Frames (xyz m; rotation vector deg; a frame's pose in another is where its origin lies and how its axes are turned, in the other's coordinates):
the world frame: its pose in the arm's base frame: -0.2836 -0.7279 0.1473 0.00 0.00 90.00
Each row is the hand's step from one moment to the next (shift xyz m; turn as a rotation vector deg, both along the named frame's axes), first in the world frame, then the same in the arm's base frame.
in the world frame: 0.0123 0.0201 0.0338 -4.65 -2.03 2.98
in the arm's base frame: -0.0201 0.0123 0.0338 2.03 -4.65 2.98
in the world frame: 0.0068 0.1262 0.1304 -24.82 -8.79 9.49
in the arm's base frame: -0.1262 0.0068 0.1304 8.79 -24.82 9.49
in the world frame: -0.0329 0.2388 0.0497 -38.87 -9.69 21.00
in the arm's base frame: -0.2388 -0.0329 0.0497 9.69 -38.87 21.00
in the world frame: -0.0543 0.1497 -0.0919 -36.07 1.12 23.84
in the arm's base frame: -0.1497 -0.0543 -0.0919 -1.12 -36.07 23.84
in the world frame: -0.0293 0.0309 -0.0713 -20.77 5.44 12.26
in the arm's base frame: -0.0309 -0.0293 -0.0713 -5.44 -20.77 12.26
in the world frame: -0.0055 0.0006 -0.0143 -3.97 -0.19 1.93
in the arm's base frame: -0.0006 -0.0055 -0.0143 0.19 -3.97 1.93
